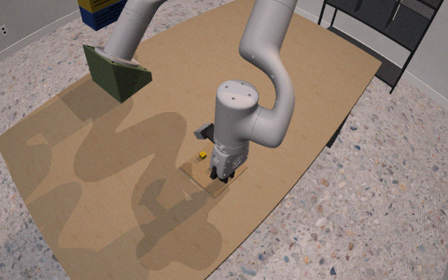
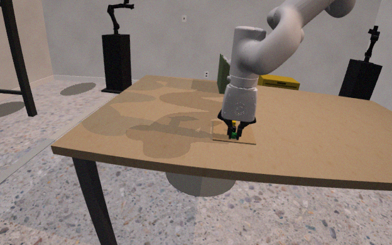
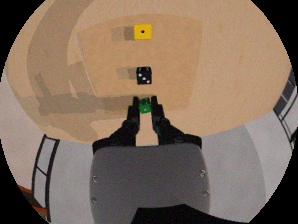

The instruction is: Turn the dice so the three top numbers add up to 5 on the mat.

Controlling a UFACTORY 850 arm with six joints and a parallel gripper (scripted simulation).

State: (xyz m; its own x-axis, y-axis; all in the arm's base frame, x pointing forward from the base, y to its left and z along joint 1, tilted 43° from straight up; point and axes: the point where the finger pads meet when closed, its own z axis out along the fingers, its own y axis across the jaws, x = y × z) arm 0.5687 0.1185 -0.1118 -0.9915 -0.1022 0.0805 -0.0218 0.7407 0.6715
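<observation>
Now: the green die 10 mm below my hand. From my hand the other things lie so: tan mat 50 mm behind, 20 mm below; black die 50 mm behind, 10 mm below; yellow die 100 mm behind, 10 mm below.
</observation>
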